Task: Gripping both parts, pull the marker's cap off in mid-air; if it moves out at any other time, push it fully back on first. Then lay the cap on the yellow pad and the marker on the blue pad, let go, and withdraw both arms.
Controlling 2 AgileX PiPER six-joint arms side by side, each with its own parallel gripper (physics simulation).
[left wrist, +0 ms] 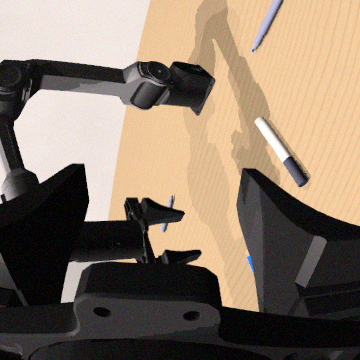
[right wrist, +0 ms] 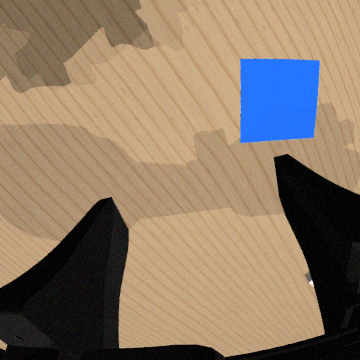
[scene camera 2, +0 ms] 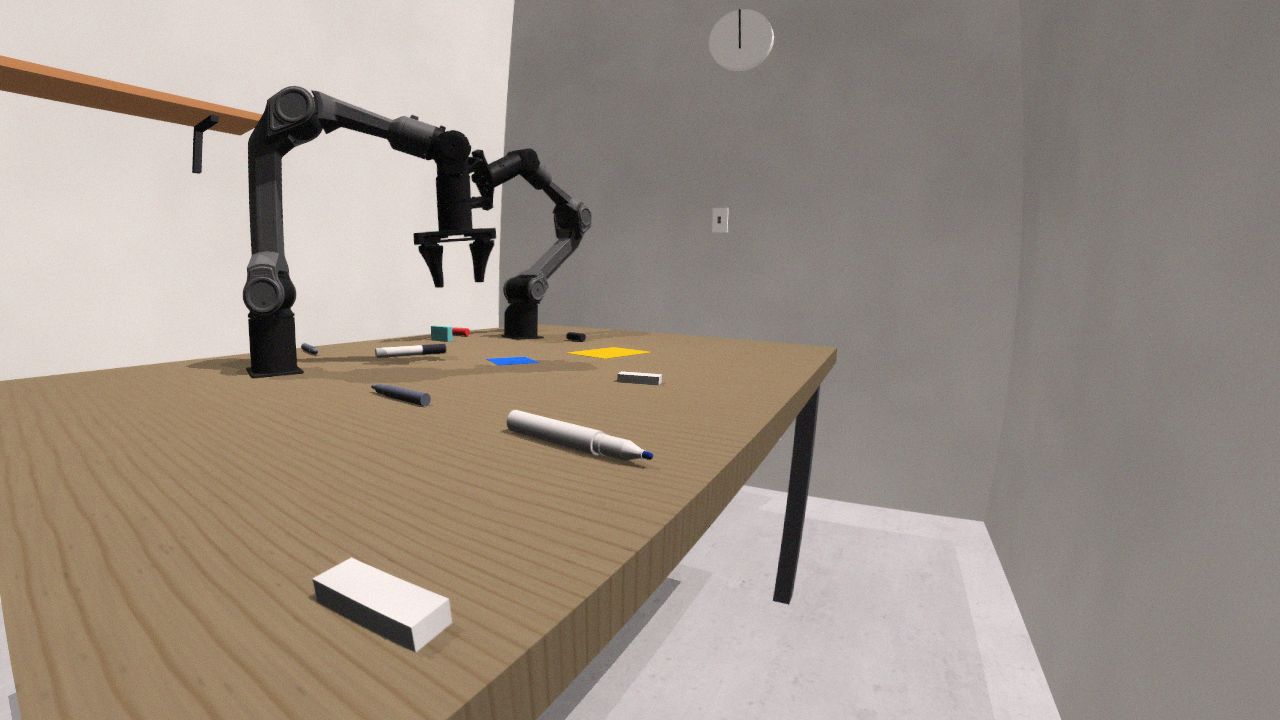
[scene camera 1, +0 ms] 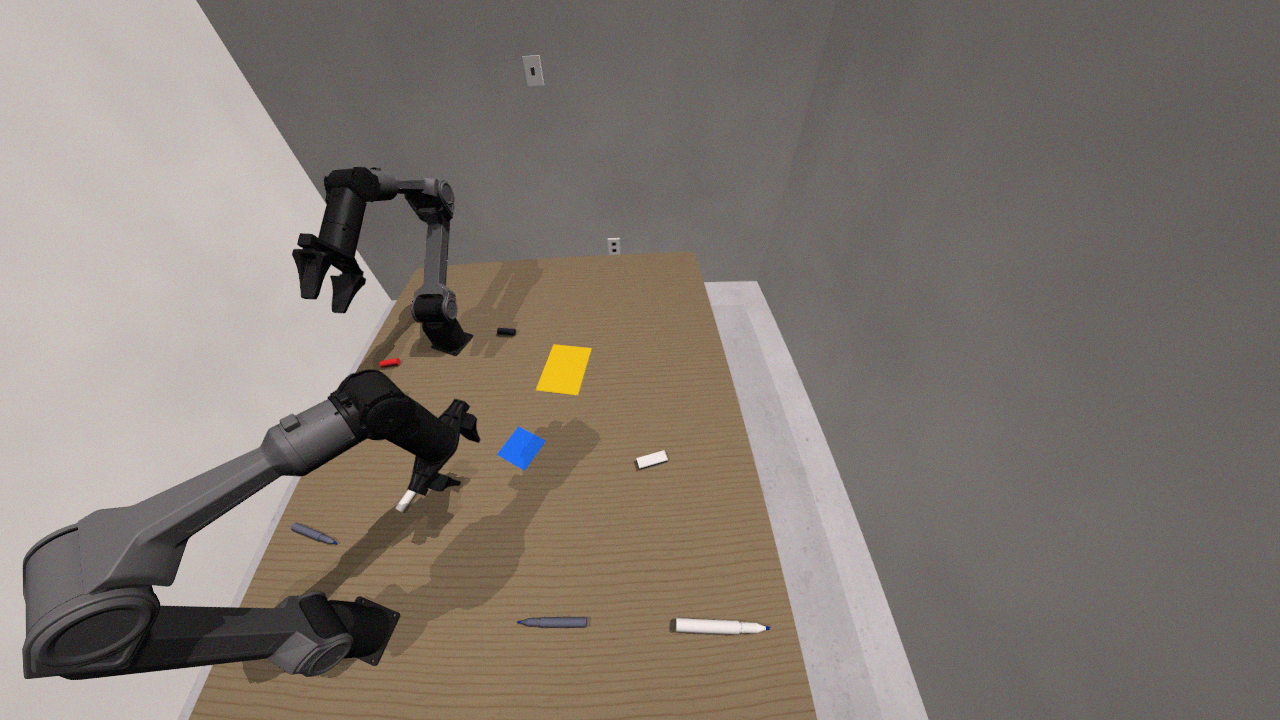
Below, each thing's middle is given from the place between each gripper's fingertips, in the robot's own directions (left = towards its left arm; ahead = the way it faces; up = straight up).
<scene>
Right now the blue pad [scene camera 1: 520, 449] is 5 cm ahead of my right hand, 8 cm to the left of it and 13 cm below it. Round my right hand: yellow pad [scene camera 1: 564, 370]: 13 cm ahead, 29 cm to the left, 13 cm below.
I see my left gripper 34 cm above the blue pad, 26 cm short of it and 11 cm to the left of it. From my left hand the other things lie so: yellow pad (34 cm below, 34 cm ahead, 10 cm to the left).
</scene>
